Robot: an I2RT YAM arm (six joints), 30 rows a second.
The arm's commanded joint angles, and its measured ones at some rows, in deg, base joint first. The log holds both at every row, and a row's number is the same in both.
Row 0, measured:
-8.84, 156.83, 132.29, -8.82, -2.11, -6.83
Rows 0 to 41, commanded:
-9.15, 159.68, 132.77, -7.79, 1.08, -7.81
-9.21, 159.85, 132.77, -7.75, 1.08, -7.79
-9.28, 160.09, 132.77, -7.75, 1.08, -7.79
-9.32, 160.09, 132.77, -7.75, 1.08, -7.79
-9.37, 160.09, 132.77, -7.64, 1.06, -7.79
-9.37, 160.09, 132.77, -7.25, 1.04, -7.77
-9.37, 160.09, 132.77, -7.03, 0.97, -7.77
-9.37, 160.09, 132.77, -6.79, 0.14, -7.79
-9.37, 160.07, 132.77, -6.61, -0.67, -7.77
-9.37, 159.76, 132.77, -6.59, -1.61, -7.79
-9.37, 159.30, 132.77, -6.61, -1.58, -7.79
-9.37, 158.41, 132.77, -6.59, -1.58, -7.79
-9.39, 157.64, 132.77, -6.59, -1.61, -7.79
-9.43, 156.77, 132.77, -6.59, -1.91, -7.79
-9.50, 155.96, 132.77, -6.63, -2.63, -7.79
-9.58, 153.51, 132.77, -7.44, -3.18, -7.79
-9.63, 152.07, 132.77, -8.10, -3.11, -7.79
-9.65, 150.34, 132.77, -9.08, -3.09, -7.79
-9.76, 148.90, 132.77, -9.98, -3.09, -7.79
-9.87, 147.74, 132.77, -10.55, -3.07, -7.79
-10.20, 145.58, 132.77, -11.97, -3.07, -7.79
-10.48, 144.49, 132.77, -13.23, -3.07, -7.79
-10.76, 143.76, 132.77, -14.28, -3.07, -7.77
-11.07, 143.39, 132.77, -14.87, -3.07, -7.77
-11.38, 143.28, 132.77, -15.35, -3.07, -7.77
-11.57, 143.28, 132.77, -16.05, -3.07, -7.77
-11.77, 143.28, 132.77, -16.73, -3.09, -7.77
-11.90, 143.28, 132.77, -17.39, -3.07, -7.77
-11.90, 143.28, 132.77, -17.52, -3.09, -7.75
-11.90, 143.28, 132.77, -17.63, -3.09, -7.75
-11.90, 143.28, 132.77, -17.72, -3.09, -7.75
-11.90, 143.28, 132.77, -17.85, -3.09, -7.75
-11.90, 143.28, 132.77, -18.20, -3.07, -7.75
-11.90, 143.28, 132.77, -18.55, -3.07, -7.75
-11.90, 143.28, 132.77, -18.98, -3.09, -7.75
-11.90, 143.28, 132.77, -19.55, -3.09, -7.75
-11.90, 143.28, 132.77, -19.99, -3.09, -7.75
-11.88, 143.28, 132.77, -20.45, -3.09, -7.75
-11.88, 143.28, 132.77, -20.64, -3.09, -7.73
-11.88, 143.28, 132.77, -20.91, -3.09, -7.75
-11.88, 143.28, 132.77, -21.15, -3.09, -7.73
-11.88, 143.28, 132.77, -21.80, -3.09, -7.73
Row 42, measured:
-12.01, 144.35, 132.27, -20.93, -2.31, -7.81
